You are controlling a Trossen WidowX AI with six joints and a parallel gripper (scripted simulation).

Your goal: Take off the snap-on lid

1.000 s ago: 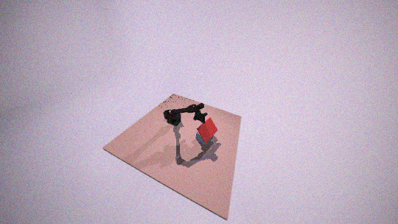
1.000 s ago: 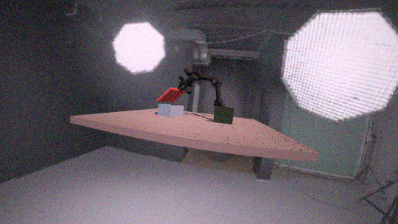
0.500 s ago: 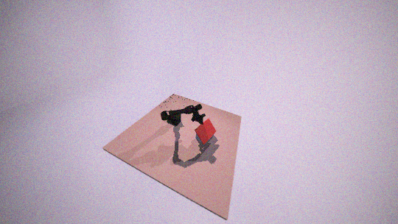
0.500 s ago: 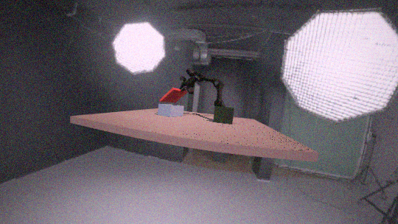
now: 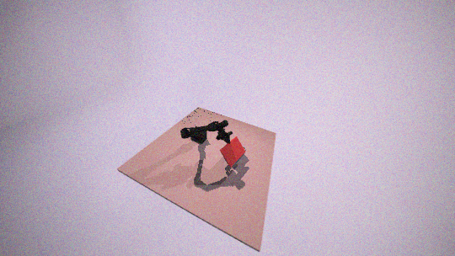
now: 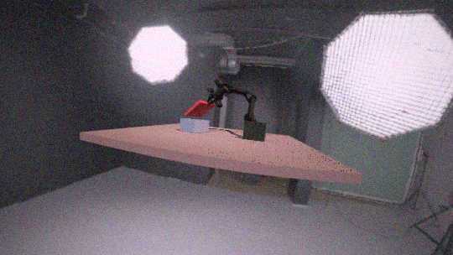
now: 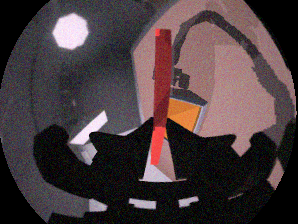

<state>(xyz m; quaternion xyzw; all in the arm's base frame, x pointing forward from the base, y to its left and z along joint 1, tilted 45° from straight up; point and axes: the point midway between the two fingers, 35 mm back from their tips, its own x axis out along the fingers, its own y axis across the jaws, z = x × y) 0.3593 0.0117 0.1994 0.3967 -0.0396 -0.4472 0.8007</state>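
The red lid is 60 mm ahead of my gripper tip, 50 mm below it and 30 mm to the right of it. Also, from my gripper tip: grey storage box (190 mm below, 70 mm to the left, 70 mm ahead).
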